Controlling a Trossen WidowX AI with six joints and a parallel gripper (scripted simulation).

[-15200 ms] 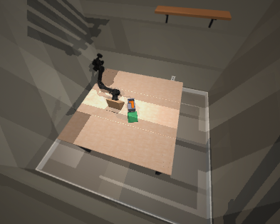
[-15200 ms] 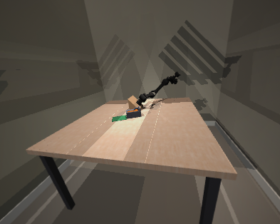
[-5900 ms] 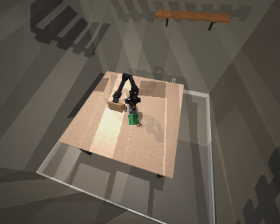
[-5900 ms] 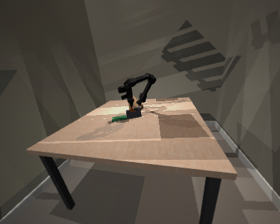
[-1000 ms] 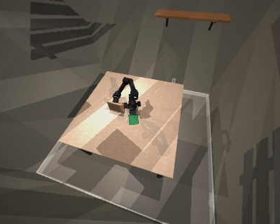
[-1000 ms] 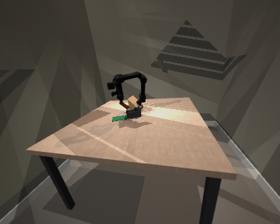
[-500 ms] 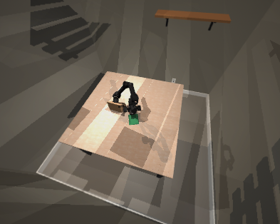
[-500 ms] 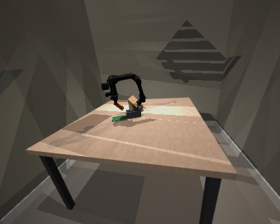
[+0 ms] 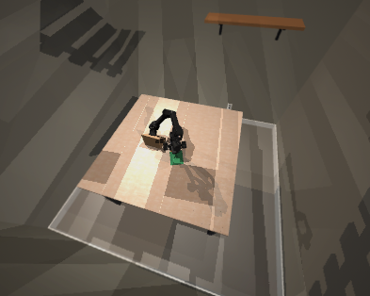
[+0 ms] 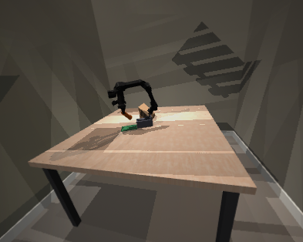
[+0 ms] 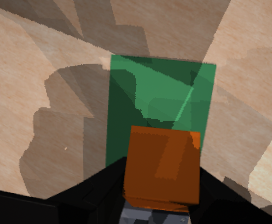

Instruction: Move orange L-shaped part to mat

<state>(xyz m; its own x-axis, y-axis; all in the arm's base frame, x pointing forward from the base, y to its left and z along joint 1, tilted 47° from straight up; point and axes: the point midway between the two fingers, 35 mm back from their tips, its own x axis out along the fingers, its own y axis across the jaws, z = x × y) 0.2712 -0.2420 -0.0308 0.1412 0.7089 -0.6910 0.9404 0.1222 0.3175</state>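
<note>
Right now my gripper tip is 17 cm above the green mat, 2 cm to the right of it and 1 cm past it. Also, from my gripper tip: orange L-shaped part: 3 cm to the left, 3 cm below, 2 cm behind.
</note>
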